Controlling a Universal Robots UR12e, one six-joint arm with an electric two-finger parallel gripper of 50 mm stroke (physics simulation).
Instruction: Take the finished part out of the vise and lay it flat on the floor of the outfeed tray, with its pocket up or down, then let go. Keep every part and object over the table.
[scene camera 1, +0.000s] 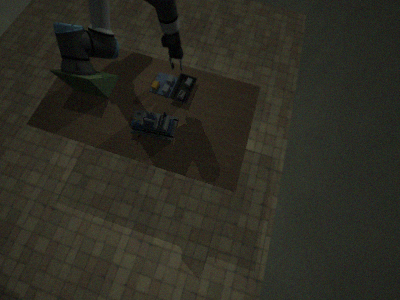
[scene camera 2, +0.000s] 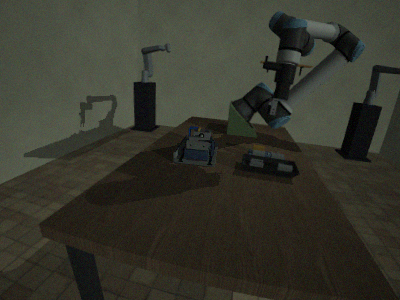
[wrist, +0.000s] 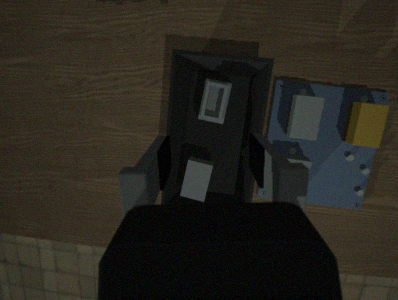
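Observation:
The black outfeed tray stands on the table with two light grey parts in it. One part lies flat with its pocket up. The other part lies apart from it on the tray floor, plain face up. My gripper is open and empty, well above the tray, its fingers apart on either side of it in the wrist view. The vise stands apart; whether its jaws hold anything is too dark to tell.
A blue plate lies beside the tray, with light grey blocks, a yellow block and small pegs on it. The arm stands on a green wedge base. The table's edge shows low in the wrist view.

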